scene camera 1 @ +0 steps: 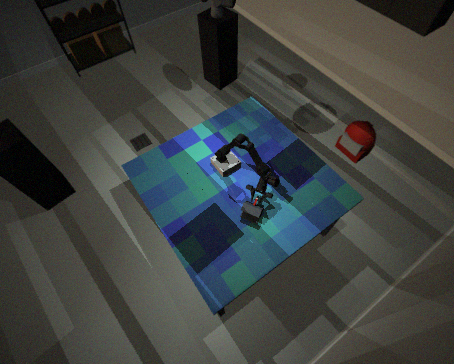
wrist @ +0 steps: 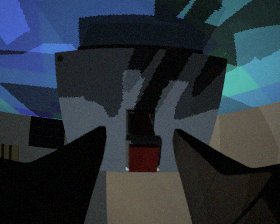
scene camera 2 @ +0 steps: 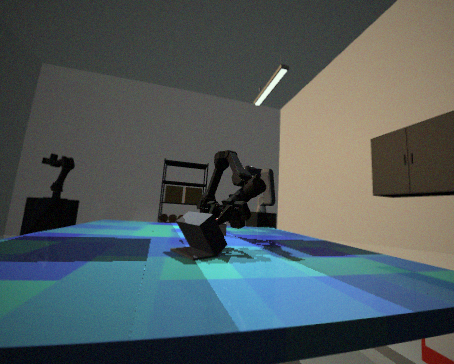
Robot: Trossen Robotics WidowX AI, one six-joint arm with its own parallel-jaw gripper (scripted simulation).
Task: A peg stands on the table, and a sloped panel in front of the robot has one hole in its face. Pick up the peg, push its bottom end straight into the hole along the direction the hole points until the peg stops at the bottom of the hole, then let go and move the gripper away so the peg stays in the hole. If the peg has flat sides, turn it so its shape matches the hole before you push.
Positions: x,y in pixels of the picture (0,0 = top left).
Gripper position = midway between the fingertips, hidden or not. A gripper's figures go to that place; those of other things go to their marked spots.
Labels:
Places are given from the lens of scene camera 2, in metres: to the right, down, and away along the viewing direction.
my gripper (scene camera 2: 210,223): -0.05, 0.14, 0.61
grey sloped panel (scene camera 2: 201,230): -0.07, 0.13, 0.51

